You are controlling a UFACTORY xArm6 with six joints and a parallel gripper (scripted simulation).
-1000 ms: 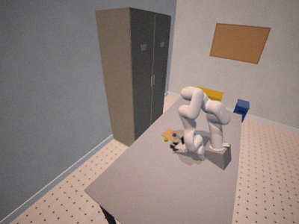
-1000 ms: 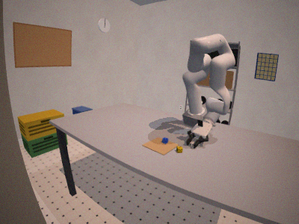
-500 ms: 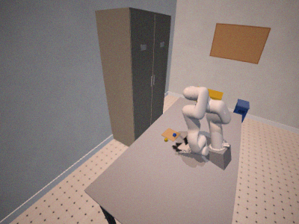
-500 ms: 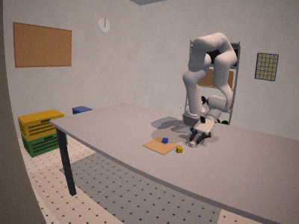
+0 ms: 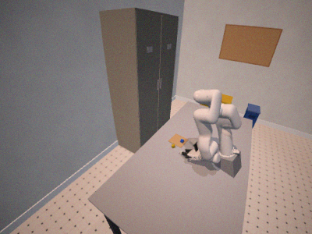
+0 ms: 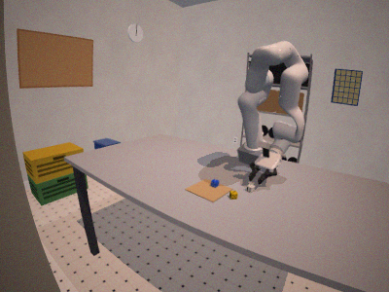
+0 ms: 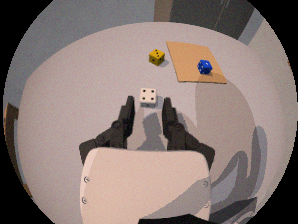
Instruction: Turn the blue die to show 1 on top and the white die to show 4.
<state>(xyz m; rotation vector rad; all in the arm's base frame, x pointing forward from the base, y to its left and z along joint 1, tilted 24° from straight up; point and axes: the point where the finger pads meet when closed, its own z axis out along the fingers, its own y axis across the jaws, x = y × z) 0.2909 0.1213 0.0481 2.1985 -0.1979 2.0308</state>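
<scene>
The white die is 4 cm below my hand, 4 cm ahead of it and 1 cm to the right of it. The rest, counted from my hand: blue die (15 cm to the right, 10 cm ahead, 3 cm below); then yellow die (13 cm ahead, 4 cm to the right, 4 cm below); then tan mat (15 cm to the right, 14 cm ahead, 5 cm below).
</scene>
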